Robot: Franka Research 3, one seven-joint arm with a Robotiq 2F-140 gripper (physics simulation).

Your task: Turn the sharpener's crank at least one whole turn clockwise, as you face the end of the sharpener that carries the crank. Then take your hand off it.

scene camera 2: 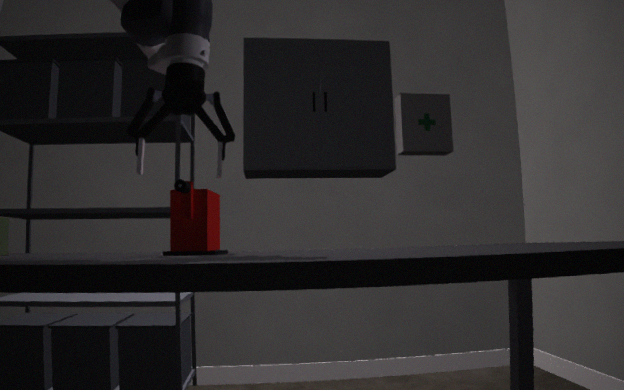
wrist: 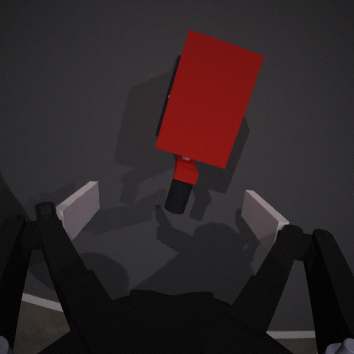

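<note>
The red sharpener (scene camera 2: 206, 220) (wrist: 210, 100) stands upright on its dark base plate on the table. Its red crank arm (scene camera 2: 192, 201) (wrist: 186, 171) points up along the end face, and the black crank knob (scene camera 2: 182, 186) (wrist: 178, 196) sticks out from the arm's top, away from the body. My gripper (scene camera 2: 180, 175) (wrist: 171, 199) is wide open and points down. In the scene view its fingertips are a little above the knob, one to each side. In the wrist view the knob shows between the two pads, touched by neither.
The table (scene camera 2: 400, 265) (wrist: 60, 65) carries the sharpener. A shelf unit (scene camera 2: 29, 190) with boxes stands behind at the left. A grey cabinet (scene camera 2: 285, 110) and a first-aid box (scene camera 2: 425, 140) hang on the back wall.
</note>
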